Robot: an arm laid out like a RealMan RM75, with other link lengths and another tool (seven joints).
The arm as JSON. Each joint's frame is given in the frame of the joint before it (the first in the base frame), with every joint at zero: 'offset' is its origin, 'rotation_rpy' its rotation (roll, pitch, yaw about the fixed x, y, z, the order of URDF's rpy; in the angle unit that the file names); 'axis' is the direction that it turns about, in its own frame. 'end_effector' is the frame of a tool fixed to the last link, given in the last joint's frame.
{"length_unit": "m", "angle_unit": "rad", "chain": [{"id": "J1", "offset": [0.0, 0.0, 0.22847], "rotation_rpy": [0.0, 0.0, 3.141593], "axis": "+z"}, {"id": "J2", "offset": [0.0, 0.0, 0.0], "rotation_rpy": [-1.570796, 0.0, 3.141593], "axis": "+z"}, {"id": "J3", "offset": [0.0, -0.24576, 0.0], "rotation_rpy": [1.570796, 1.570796, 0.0], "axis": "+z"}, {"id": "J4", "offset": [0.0, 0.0, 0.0], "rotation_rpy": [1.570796, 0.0, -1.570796], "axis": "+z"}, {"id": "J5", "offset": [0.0, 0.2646, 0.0], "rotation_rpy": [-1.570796, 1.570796, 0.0], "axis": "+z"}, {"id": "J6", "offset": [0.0, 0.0, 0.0], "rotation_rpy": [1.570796, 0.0, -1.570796], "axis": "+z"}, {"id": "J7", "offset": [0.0, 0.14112, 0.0], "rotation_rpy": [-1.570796, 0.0, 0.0], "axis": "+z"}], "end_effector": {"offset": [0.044, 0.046, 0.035], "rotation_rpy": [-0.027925, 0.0, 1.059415]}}
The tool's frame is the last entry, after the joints.
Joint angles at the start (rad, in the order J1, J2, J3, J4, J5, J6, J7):
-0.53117 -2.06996 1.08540 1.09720 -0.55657 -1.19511 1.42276
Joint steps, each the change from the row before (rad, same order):
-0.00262 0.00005 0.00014 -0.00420 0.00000 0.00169 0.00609
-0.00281 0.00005 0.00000 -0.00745 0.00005 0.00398 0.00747
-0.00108 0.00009 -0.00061 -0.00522 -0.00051 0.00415 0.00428
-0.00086 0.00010 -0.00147 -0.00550 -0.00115 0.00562 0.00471
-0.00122 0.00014 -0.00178 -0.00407 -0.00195 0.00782 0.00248
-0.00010 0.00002 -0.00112 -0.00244 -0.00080 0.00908 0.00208
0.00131 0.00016 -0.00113 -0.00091 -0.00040 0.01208 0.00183
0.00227 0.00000 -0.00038 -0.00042 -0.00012 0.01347 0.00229
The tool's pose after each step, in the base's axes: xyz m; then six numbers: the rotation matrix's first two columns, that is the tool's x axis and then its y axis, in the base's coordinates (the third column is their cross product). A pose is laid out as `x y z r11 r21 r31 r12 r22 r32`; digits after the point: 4 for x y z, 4 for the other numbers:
-0.3283 0.4753 0.0412 -0.5485 0.6000 0.5823 0.7591 0.6493 0.0460
-0.3286 0.4760 0.0400 -0.5443 0.6045 0.5816 0.7621 0.6461 0.0417
-0.3293 0.4764 0.0393 -0.5427 0.6056 0.5819 0.7632 0.6448 0.0407
-0.3302 0.4768 0.0389 -0.5415 0.6057 0.5830 0.7644 0.6435 0.0414
-0.3305 0.4778 0.0391 -0.5408 0.6036 0.5859 0.7656 0.6416 0.0457
-0.3310 0.4788 0.0398 -0.5389 0.6007 0.5906 0.7672 0.6394 0.0497
-0.3317 0.4800 0.0413 -0.5359 0.5957 0.5982 0.7692 0.6366 0.0552
-0.3327 0.4810 0.0430 -0.5320 0.5905 0.6068 0.7716 0.6333 0.0602

